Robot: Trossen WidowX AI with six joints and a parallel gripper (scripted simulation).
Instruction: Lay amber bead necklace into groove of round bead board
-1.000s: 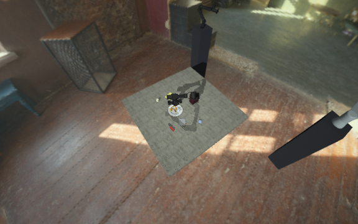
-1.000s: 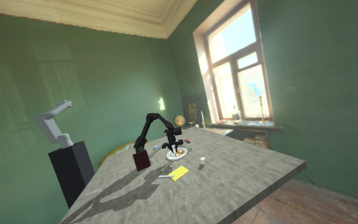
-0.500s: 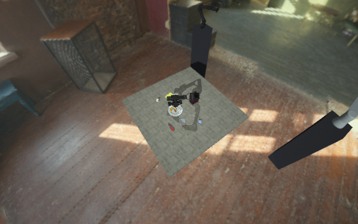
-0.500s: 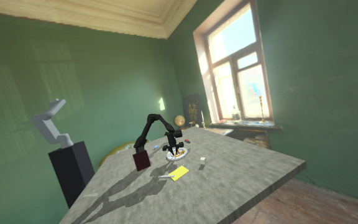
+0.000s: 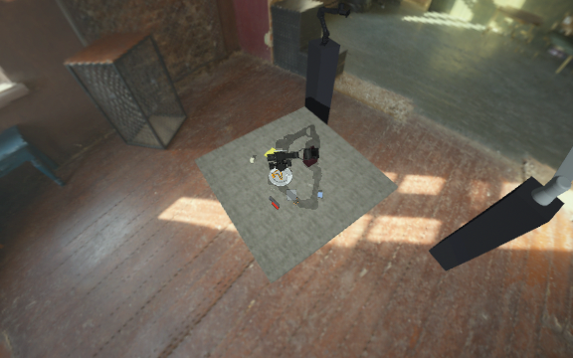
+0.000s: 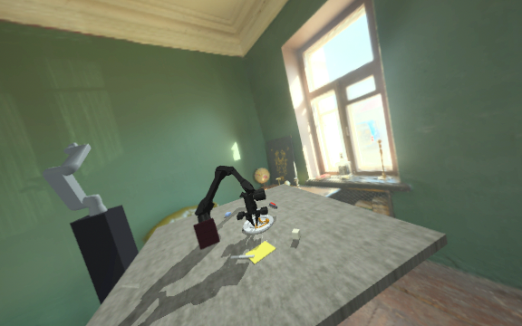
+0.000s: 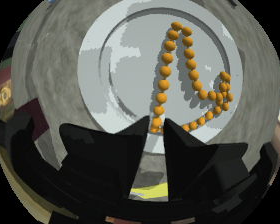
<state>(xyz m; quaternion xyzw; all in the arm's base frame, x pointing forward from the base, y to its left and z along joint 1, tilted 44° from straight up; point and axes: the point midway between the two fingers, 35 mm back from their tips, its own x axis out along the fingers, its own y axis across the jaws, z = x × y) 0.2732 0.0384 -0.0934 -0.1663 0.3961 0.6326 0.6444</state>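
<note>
My gripper tip is 20 mm short of the board, 50 mm to the right of it and 10 mm above it. Also, from my gripper tip: grey square: 30 mm ahead, 250 mm to the left, 10 mm below; then white stick: 110 mm behind, 210 mm to the right, 10 mm below; then yellow card: 30 mm behind, 220 mm to the right, 10 mm below.
</note>
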